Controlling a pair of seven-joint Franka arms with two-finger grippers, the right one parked.
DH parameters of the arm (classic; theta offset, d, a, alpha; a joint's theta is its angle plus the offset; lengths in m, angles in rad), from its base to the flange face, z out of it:
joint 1: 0 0.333 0 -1.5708
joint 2: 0 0 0 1.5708
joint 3: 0 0.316 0.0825 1.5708
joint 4: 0 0 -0.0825 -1.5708
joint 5: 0 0.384 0 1.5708
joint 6: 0 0 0.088 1.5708
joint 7: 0 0.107 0 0
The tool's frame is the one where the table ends.
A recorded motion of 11 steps. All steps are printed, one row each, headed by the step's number.
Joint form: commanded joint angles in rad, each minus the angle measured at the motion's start. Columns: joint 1, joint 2, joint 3, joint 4, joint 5, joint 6, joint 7.
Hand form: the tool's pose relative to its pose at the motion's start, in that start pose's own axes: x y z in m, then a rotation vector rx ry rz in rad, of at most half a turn. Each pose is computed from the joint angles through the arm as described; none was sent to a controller.
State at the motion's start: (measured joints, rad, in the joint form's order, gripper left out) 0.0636 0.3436 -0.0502 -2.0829 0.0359 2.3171 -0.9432
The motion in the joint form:
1: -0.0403 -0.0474 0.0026 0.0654 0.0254 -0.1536 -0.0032
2: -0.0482 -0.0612 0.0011 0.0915 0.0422 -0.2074 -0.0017
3: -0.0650 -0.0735 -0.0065 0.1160 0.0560 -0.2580 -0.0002
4: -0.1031 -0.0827 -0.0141 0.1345 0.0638 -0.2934 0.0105
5: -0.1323 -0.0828 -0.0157 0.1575 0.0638 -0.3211 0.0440
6: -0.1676 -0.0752 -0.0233 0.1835 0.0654 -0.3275 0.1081
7: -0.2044 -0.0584 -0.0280 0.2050 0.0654 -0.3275 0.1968
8: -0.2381 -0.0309 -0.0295 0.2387 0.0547 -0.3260 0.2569
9: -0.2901 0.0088 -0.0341 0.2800 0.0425 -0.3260 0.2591
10: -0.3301 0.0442 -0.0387 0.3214 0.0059 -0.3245 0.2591
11: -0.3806 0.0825 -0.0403 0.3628 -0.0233 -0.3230 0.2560
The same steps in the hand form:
1: -0.0143 0.0132 -0.0429 0.0510 0.0017 0.0461
2: -0.0173 0.0160 -0.0581 0.0721 0.0078 0.0638
3: -0.0278 0.0232 -0.0723 0.0917 0.0132 0.0936
4: -0.0494 0.0369 -0.0833 0.1045 0.0204 0.1508
5: -0.0635 0.0478 -0.0915 0.1109 0.0210 0.2125
6: -0.0828 0.0646 -0.0983 0.1040 0.0299 0.3185
7: -0.1022 0.0808 -0.0980 0.1028 0.0317 0.4478
8: -0.1182 0.0983 -0.0967 0.0928 0.0280 0.5375
9: -0.1465 0.1219 -0.0908 0.0862 0.0228 0.5898
10: -0.1709 0.1419 -0.0873 0.0618 0.0005 0.6175
11: -0.2008 0.1620 -0.0812 0.0458 -0.0176 0.6525

